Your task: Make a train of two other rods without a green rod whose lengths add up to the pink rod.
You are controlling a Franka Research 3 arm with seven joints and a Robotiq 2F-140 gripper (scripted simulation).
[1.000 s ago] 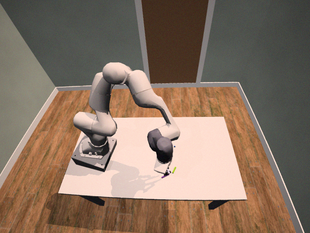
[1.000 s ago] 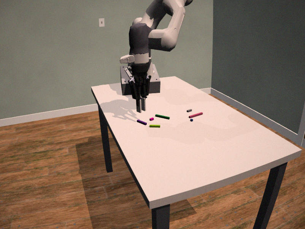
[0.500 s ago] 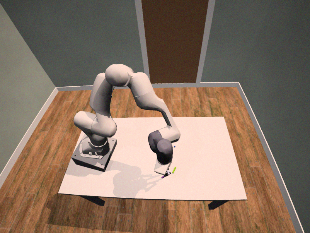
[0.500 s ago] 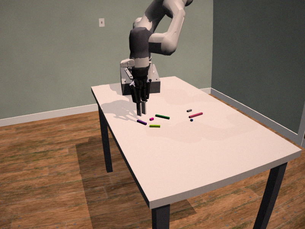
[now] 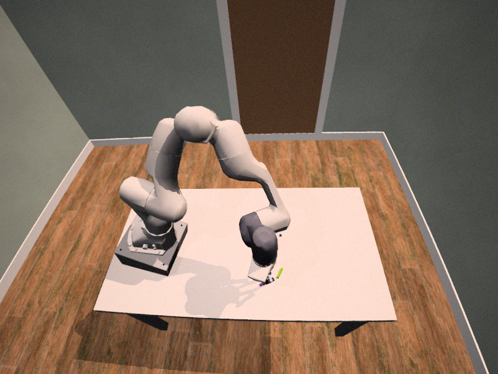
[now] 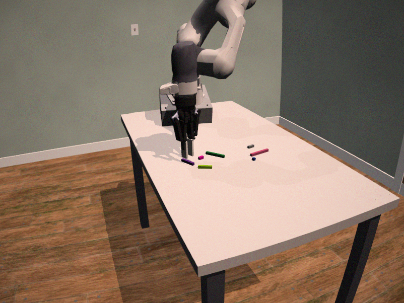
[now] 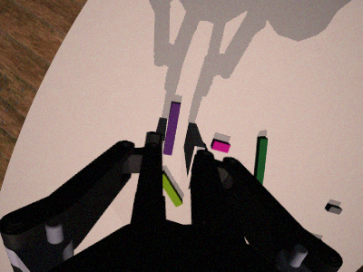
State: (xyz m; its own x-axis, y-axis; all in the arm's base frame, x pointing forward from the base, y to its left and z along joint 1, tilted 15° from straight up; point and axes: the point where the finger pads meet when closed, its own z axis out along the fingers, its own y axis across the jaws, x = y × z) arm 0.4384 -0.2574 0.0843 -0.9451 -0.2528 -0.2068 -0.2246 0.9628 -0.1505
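The purple rod is 5 cm below my hand. The rest, counted from my hand: lime rod (8 cm ahead, 3 cm to the left, 5 cm below); magenta rod (6 cm to the left, 5 cm below); green rod (1 cm ahead, 12 cm to the left, 5 cm below).
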